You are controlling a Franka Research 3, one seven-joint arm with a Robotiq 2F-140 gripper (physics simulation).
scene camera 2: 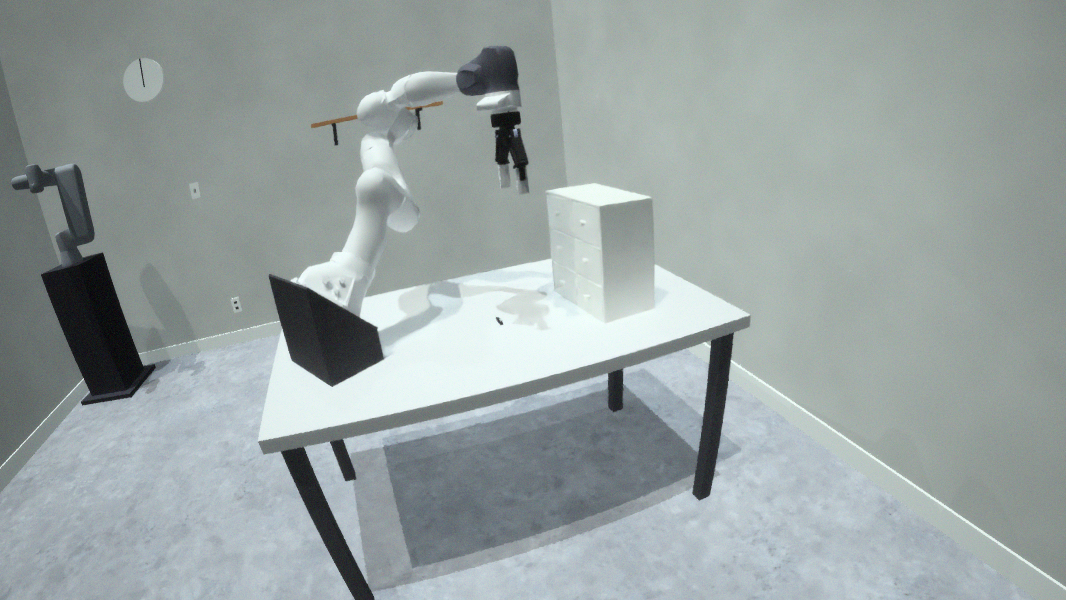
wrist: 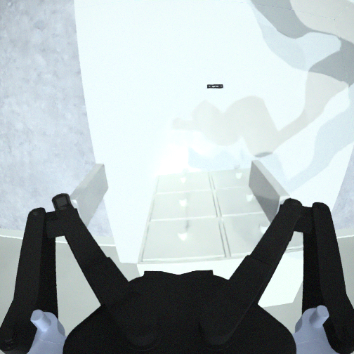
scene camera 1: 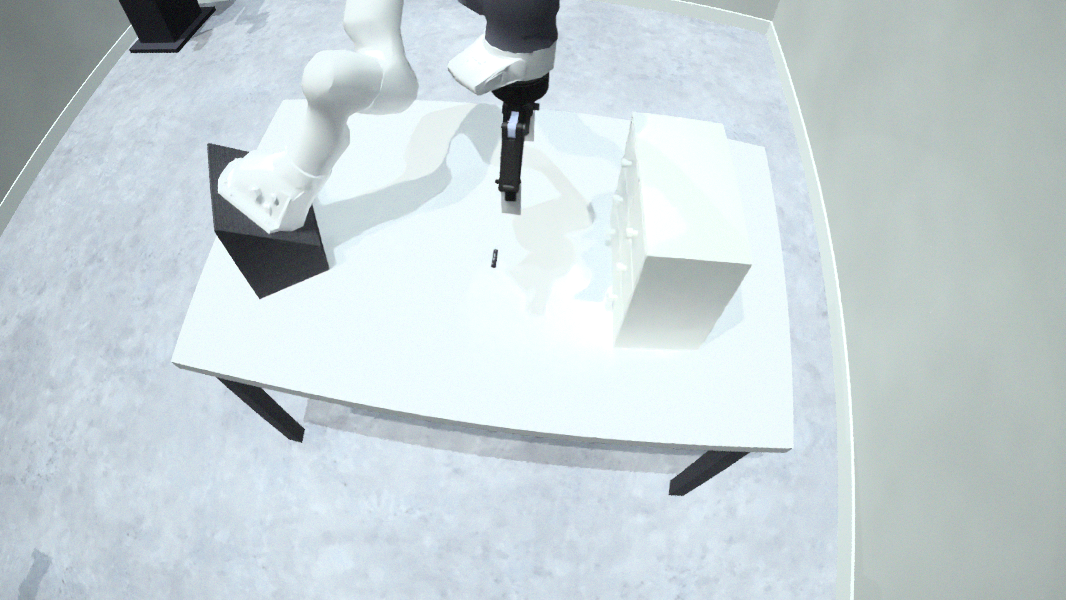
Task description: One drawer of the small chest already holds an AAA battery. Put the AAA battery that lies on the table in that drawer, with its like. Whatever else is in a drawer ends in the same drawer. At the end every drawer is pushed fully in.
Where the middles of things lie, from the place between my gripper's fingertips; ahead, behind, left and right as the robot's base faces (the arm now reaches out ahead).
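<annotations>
I see the small white chest (scene camera 1: 697, 249), and it is 11 cm to the left of my hand, 27 cm ahead of my hand and 23 cm below it.
</annotations>
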